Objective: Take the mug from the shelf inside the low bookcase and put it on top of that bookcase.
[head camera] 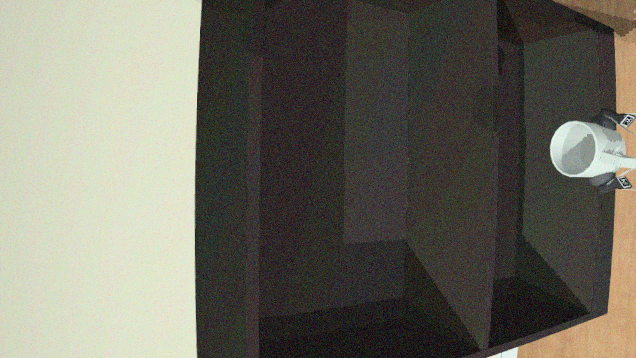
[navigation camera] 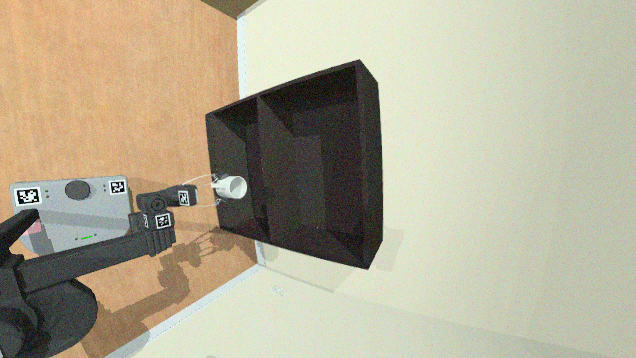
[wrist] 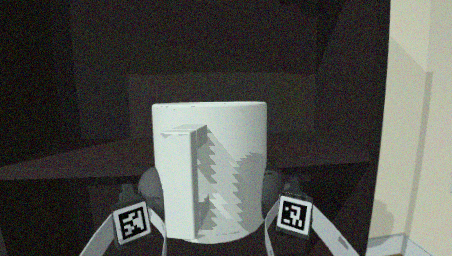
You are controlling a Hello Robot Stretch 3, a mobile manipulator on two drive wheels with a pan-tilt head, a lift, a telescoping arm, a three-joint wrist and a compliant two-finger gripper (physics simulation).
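Pixels of known places: gripper, between the fingertips: [head camera: 591, 150]; robot's base, origin of its link: [navigation camera: 78, 188].
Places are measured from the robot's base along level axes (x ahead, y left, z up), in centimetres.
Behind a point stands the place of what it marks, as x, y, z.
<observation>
The white mug [head camera: 575, 149] {-1.9, -44.8, 60.9} [navigation camera: 232, 187] {-2.4, -44.2, 59.6} [wrist: 225, 170] is upright, with its handle facing the wrist camera. My gripper [head camera: 606, 150] {-1.8, -41.8, 61.1} [navigation camera: 219, 189] {-1.8, -41.8, 61.1} [wrist: 212, 185] {-1.8, -41.8, 61.1} is shut on the mug, one fingertip pressed on each side of its lower half. The mug hangs in front of the open face of the low dark bookcase [head camera: 254, 200] {7.9, -66.4, 104.8} [navigation camera: 372, 175] {0.0, -74.3, 106.0}, and the middle shelf [head camera: 450, 150] {-0.7, -78.6, 54.8} [navigation camera: 277, 165] {5.2, -75.9, 54.8} [wrist: 320, 155] shows behind it in the wrist view. The bookcase top is the long dark strip at its left in the head view. The mug hides part of the shelf's front edge in the wrist view.
The pale wall [head camera: 100, 175] {7.0, -97.2, 123.7} [navigation camera: 500, 150] {8.9, -97.1, 156.3} [wrist: 410, 100] stands behind the bookcase, and a side wall [navigation camera: 320, 320] {-82.2, -75.5, 78.2} is near its side. My arm [navigation camera: 90, 257] {-9.8, -0.9, 74.0} and base [navigation camera: 100, 205] {-7.0, -6.2, 16.0} are over the wooden floor [navigation camera: 125, 75] {56.1, -20.3, 0.0} in front of it.
</observation>
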